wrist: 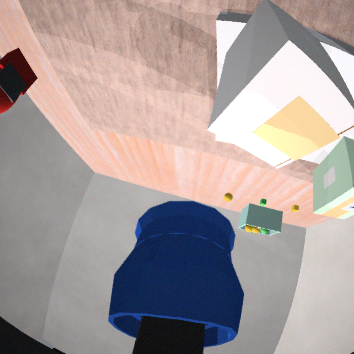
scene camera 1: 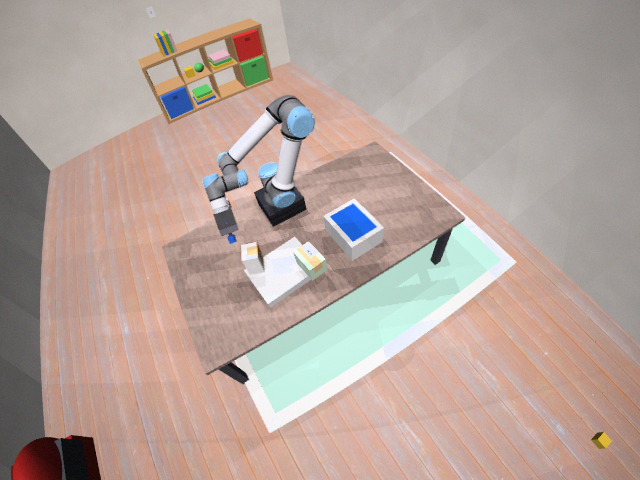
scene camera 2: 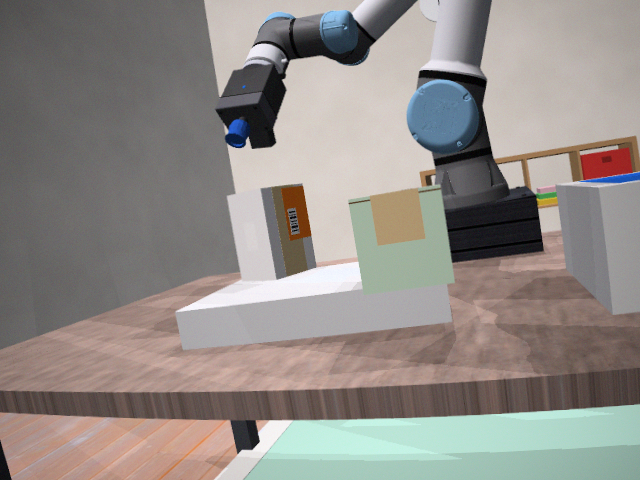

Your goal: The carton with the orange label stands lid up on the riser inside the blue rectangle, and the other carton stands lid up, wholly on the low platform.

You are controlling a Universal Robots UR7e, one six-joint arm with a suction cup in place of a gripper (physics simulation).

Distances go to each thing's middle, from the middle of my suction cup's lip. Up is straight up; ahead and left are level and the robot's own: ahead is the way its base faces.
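My suction cup is 160 mm above the white carton with orange label (scene camera 2: 271,228), 40 mm to the right of it and 30 mm short of it. The low white platform (scene camera 2: 325,301) is 260 mm below my suction cup, 130 mm ahead of it and 130 mm to the left of it. I also see the pale green carton (scene camera 2: 401,238), which is 180 mm below my suction cup, 230 mm ahead of it and 250 mm to the left of it, and the white riser with blue rectangle (scene camera 2: 592,212) is 220 mm below my suction cup, 210 mm ahead of it and 550 mm to the left of it.
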